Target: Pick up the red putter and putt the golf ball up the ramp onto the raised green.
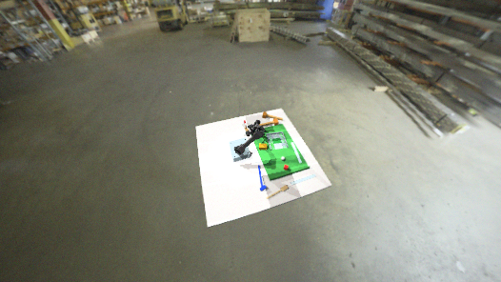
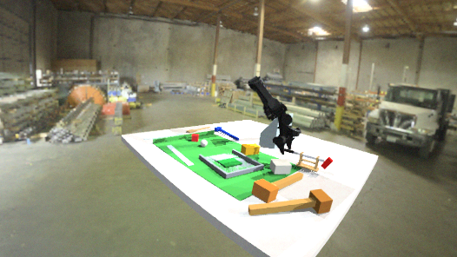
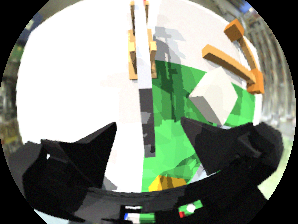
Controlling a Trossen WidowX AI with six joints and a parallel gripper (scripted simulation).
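Right now the red putter is 10 mm behind my gripper tip, 110 mm to the left of it and 10 mm above it. The rest, counted from my gripper tip: yellow block 50 mm ahead, 200 mm to the right, 20 mm below; white block 140 mm ahead, 40 mm to the left, 20 mm below; wooden rack 10 mm behind, 130 mm to the left, 10 mm below.
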